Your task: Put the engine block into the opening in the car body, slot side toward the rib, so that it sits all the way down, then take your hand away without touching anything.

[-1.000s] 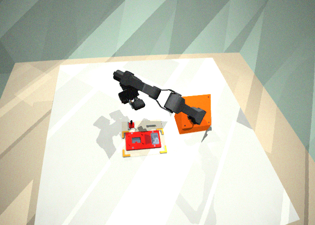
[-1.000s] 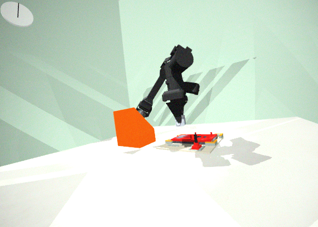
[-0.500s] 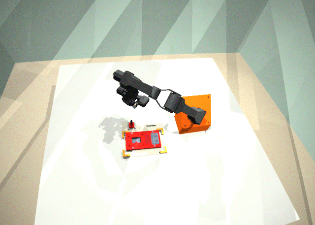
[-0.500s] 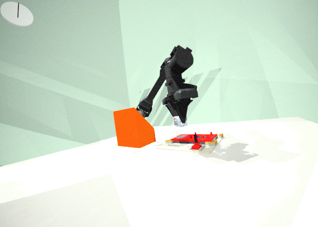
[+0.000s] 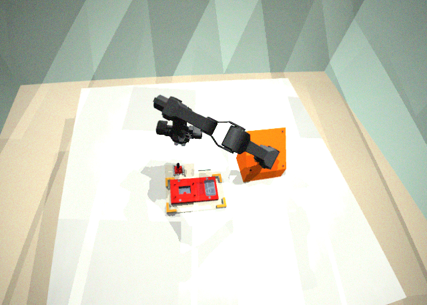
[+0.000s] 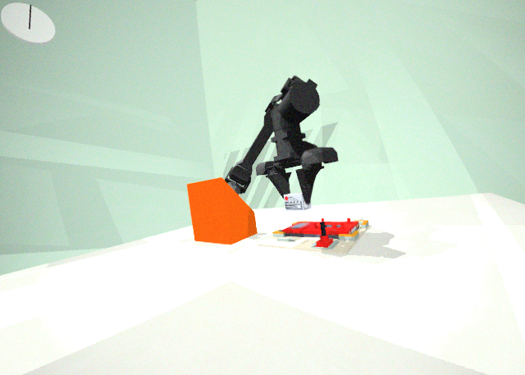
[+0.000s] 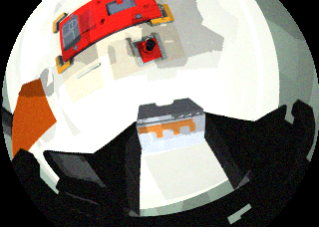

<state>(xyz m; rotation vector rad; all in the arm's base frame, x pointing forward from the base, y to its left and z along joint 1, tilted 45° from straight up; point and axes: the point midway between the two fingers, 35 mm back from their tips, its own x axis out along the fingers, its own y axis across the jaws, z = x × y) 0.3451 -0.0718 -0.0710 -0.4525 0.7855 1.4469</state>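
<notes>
My gripper tip is now 8 cm to the right of the black post, 8 cm above it and 2 cm short of it. Also, from my gripper tip: engine block (right at my gripper tip).
</notes>
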